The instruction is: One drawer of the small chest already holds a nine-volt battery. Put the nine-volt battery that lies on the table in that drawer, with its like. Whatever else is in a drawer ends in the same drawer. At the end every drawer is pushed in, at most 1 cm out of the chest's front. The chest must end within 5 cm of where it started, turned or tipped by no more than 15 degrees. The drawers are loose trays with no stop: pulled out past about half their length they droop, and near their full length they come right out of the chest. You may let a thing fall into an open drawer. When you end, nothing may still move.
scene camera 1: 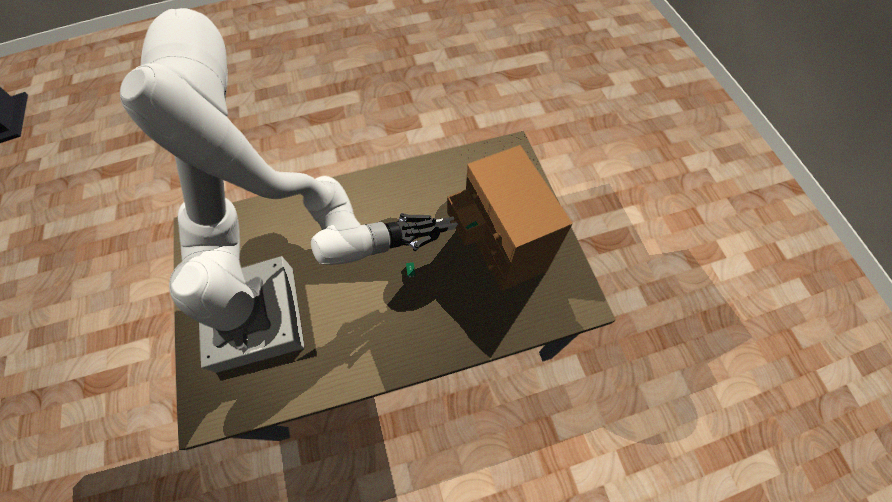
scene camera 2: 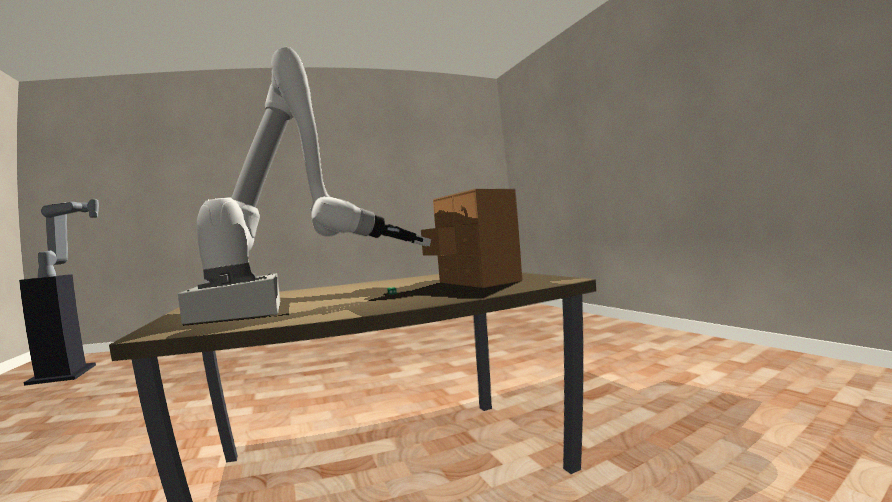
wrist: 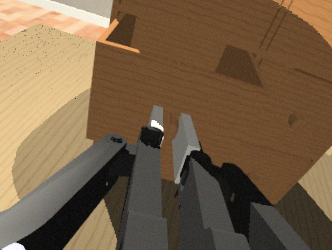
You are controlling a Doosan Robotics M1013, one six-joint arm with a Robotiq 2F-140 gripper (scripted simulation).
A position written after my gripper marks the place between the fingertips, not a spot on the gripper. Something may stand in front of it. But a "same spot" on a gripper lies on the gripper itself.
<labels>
My gripper shows in scene camera 1, in scene camera 2 and in the wrist view [167,124]. A drawer shows in scene camera 1, in scene camera 2 and in the wrist view [127,82]. One and the same spot on the drawer: [scene camera 2: 443,242] is [scene camera 1: 470,237]. One and the same spot on my gripper: [scene camera 2: 402,234] is [scene camera 1: 423,244].
</labels>
